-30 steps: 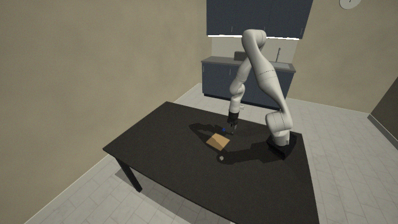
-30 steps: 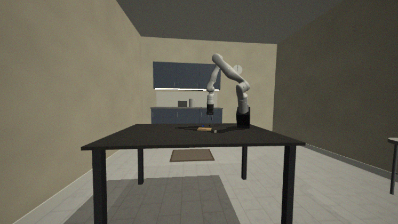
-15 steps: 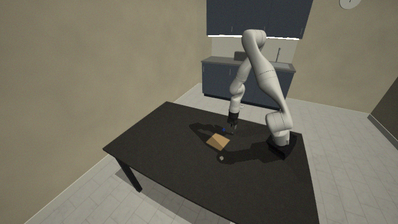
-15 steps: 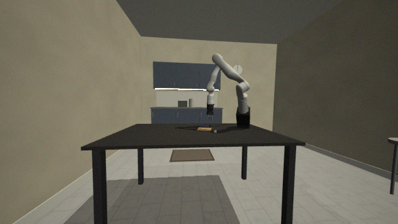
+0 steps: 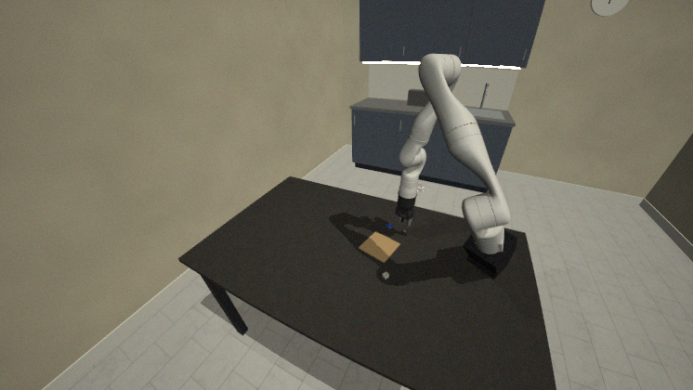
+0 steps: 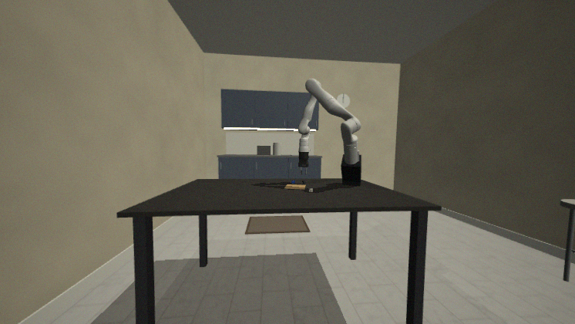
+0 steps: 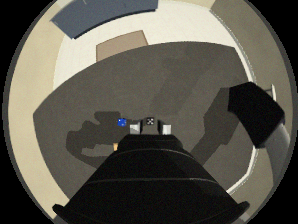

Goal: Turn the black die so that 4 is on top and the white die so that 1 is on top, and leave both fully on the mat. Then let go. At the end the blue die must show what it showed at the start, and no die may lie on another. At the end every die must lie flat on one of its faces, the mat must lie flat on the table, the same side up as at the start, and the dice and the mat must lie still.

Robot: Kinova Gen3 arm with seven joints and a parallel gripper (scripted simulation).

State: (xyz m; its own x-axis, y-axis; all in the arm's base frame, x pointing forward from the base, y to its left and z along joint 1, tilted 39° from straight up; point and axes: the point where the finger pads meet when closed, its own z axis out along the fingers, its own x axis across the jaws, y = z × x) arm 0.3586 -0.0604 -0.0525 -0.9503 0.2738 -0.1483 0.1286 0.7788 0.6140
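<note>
Right now the black die is 8 cm below my hand. Also, from my hand: white die (27 cm to the left, 8 cm below, 4 cm behind); then tan mat (14 cm to the left, 9 cm below, 6 cm ahead); then blue die (8 cm below, 8 cm ahead, 1 cm to the right).
</note>
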